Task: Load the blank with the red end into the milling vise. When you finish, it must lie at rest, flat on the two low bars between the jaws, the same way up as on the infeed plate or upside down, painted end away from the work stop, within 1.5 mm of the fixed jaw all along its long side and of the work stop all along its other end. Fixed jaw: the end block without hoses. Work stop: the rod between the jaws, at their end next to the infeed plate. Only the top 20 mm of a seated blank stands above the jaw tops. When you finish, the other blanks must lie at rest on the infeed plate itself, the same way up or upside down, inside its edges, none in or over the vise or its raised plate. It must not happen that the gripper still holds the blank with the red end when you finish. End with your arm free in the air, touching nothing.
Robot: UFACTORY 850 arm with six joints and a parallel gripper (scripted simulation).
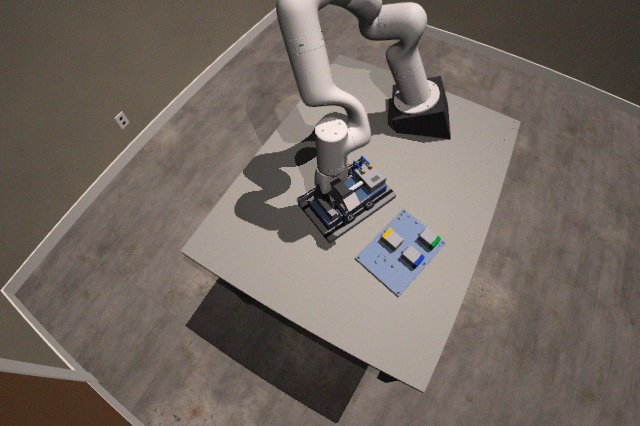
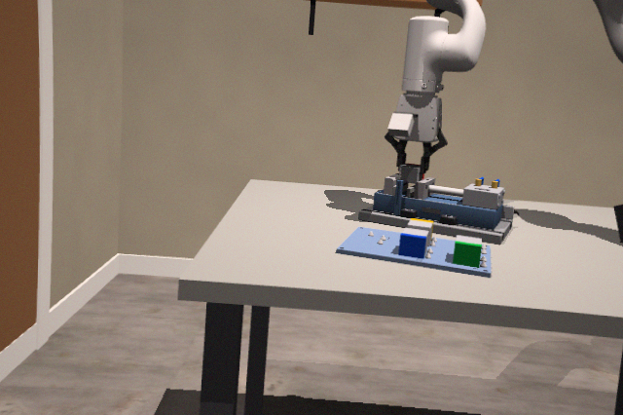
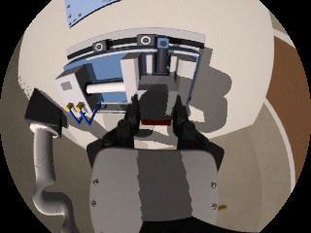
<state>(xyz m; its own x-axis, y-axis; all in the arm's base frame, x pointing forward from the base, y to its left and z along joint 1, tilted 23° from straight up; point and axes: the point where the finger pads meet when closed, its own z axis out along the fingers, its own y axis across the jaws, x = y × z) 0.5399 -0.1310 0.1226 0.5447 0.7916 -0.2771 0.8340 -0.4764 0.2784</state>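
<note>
Right now my hand is 20 mm above the red-ended blank. The rest, counted from my hand: hose block (130 mm behind, 90 mm to the left, 50 mm below); then milling vise (90 mm below, 50 mm behind, 40 mm to the left); then fixed jaw (50 mm below, 30 mm ahead, 10 mm to the right).
</note>
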